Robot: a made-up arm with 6 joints.
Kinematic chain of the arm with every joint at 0, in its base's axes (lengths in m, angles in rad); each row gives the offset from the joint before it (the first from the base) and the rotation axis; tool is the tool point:
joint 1: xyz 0 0 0.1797 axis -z
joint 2: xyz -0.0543 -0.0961 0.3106 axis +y
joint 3: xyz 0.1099 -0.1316 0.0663 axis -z
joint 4: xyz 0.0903 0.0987 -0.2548 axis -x
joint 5: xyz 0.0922 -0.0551 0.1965 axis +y
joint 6: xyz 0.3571 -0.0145 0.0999 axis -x
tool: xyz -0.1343 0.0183 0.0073
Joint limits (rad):
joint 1: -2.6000..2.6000
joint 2: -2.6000..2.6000
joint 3: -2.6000..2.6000
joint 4: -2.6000..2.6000
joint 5: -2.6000..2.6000
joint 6: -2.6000..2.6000
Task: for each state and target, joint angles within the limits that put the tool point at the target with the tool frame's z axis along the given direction. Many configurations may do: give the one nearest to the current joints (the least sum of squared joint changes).
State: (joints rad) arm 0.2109 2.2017 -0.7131 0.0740 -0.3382 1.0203
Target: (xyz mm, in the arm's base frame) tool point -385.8 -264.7 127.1 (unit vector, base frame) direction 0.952 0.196 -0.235
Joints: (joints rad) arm 0.3313 2.2952 -0.3418 -0.7837 -0.9532 1.3350
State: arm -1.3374 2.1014 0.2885 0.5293 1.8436 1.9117
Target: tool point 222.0 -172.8 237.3 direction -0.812 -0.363 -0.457
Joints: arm -1.4745 1.2564 0.4319 0.6407 2.2945 1.6408
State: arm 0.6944 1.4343 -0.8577 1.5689 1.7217 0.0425
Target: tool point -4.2 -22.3 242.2 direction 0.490 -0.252 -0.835
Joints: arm 1.0382 0.7896 -0.7136 2.0686 1.8044 0.4196
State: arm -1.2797 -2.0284 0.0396 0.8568 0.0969 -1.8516
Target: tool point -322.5 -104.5 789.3 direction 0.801 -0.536 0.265
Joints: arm -1.9699 -1.7389 -0.3961 1.6600 -0.2242 -2.3806
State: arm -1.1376 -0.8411 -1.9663 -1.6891 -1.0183 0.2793
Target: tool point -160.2 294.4 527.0 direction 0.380 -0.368 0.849
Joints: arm -1.8272 -0.7482 -2.1785 -1.5406 -1.3724 1.1887
